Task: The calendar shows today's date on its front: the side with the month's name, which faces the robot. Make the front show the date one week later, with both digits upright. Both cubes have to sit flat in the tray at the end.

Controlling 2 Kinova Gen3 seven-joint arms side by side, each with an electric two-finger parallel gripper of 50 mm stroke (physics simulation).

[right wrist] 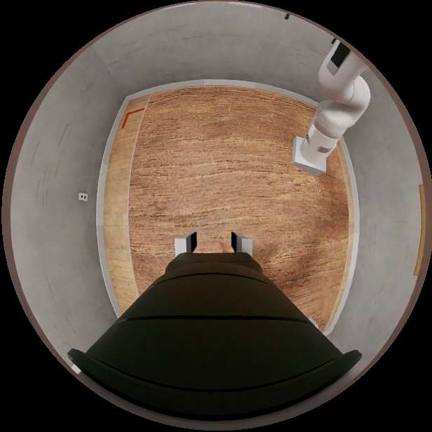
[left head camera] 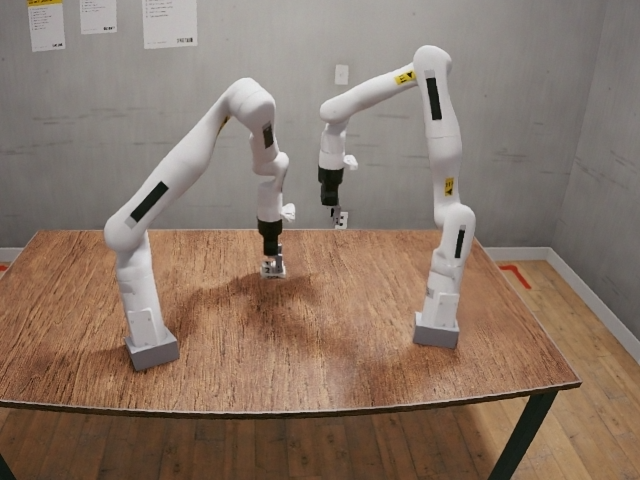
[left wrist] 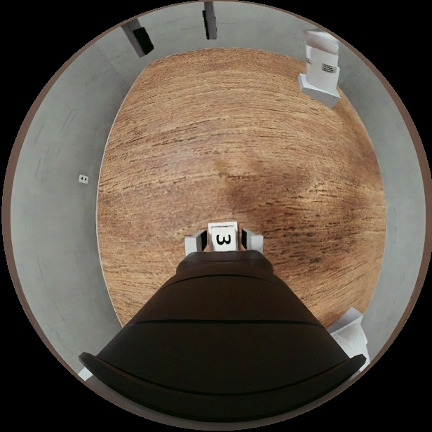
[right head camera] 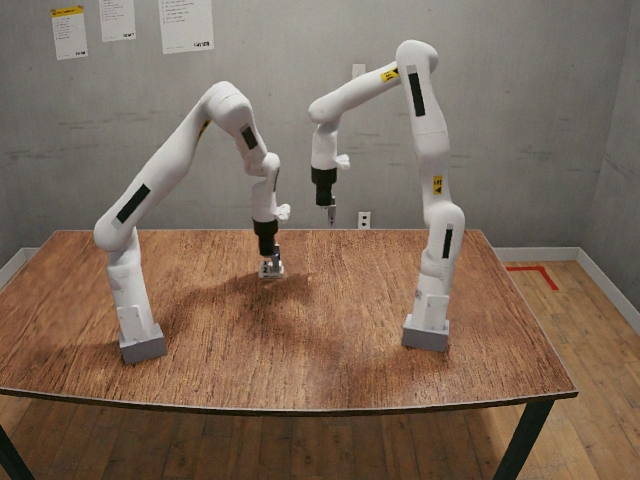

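Observation:
The white tray [left head camera: 272, 277] [right head camera: 270, 276] [left wrist: 222, 224] stands on the table. The picture-left cube [left head camera: 267, 269] [right head camera: 265, 269] shows a 2 on its front; the left wrist view hides it. The picture-right cube [left wrist: 223, 239] sits in the tray with a 3 on top; a finger covers most of its front in the head views, so its front digit cannot be read. My left gripper [left head camera: 278, 266] [right head camera: 275, 264] [left wrist: 223, 236] is open around this cube, with a gap at each side. My right gripper [left head camera: 336, 215] [right head camera: 331, 219] [right wrist: 213, 238] is open and empty, high above the back of the table.
The left arm's base [left head camera: 152, 351] [right head camera: 143, 351] and the right arm's base [left head camera: 435, 330] [right head camera: 425, 333] [left wrist: 318, 91] stand on the wooden table [left head camera: 310, 361] [right head camera: 310, 361]. The right arm reaches in at the picture-right of the left arm. A grey wall is behind the table.

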